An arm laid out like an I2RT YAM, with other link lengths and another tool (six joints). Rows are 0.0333 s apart.
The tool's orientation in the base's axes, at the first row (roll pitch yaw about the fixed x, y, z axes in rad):
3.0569 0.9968 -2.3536
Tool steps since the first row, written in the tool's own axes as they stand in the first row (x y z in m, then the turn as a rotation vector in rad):
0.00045 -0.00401 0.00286 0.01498 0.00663 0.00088
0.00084 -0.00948 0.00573 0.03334 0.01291 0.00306
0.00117 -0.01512 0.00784 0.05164 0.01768 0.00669
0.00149 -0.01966 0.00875 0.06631 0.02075 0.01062
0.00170 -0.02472 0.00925 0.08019 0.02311 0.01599
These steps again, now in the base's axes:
0.00438 -0.00092 -0.00211 -0.01029 -0.00087 -0.01275
0.00989 -0.00277 -0.00424 -0.02091 -0.00241 -0.02906
0.01515 -0.00520 -0.00592 -0.02960 -0.00398 -0.04617
0.01894 -0.00769 -0.00689 -0.03546 -0.00506 -0.06048
0.02295 -0.01074 -0.00757 -0.03971 -0.00535 -0.07493

